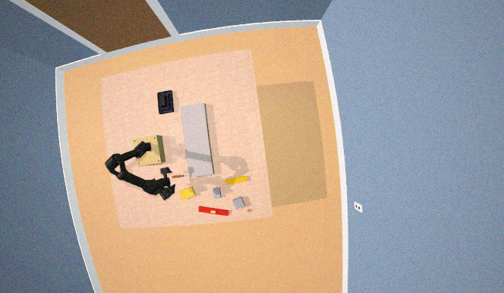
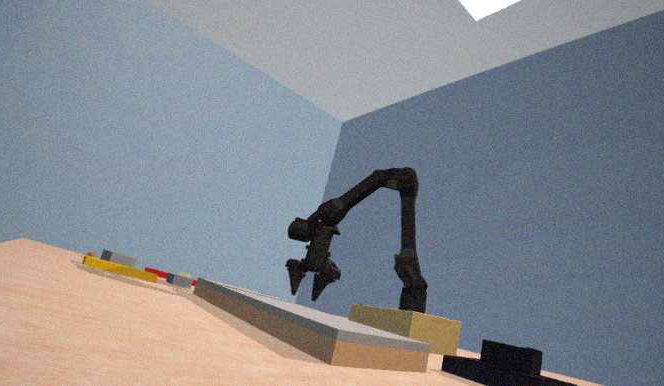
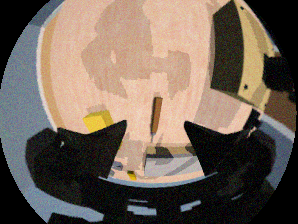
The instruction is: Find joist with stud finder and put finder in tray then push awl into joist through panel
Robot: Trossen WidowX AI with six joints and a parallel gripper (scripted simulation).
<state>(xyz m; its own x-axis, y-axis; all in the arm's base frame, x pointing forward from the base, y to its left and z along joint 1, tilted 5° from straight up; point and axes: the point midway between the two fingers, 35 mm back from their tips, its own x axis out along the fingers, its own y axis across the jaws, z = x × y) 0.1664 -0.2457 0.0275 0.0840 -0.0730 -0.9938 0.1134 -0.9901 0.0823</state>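
My gripper tip is 40 mm short of the awl, 10 mm to the right of it and 40 mm above it. The rest, counted from my gripper tip: red level (260 mm ahead, 280 mm to the right, 40 mm below); yellow block (80 mm ahead, 130 mm to the right, 40 mm below); yellow bar (460 mm ahead, 60 mm to the right, 40 mm below).
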